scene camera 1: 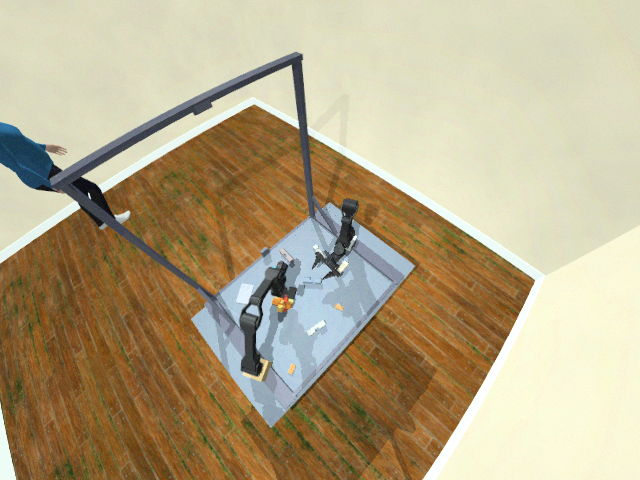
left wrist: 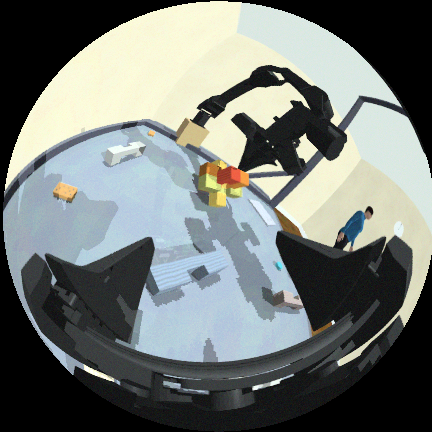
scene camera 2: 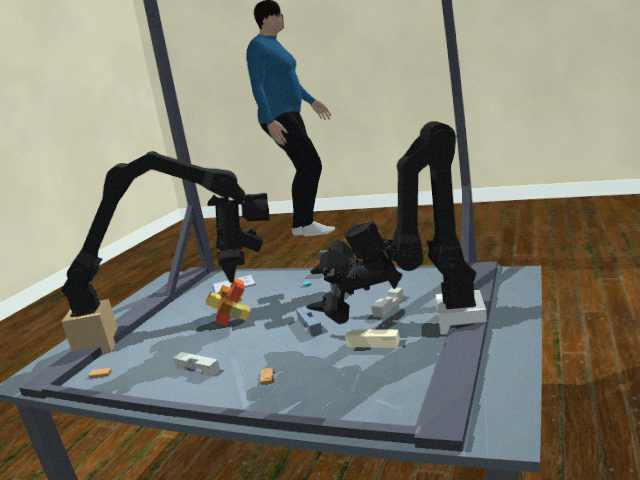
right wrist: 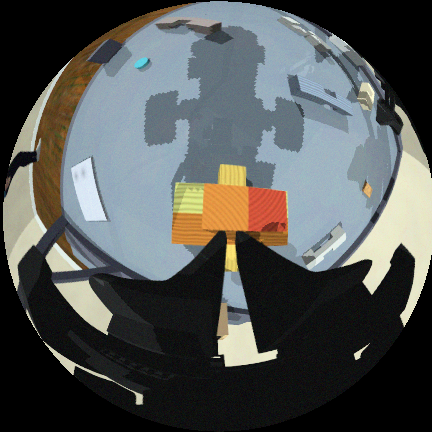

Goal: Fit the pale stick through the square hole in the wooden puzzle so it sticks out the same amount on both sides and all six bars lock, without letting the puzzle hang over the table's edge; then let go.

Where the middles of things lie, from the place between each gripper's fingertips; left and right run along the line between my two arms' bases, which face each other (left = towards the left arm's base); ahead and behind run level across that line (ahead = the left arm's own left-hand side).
My left hand is 140 mm to the right of the pale stick (scene camera 2: 354, 338), 90 mm above it and 80 mm short of it.
Right now the pale stick is 360 mm to the left of my right hand, 180 mm ahead of it and 90 mm below it.
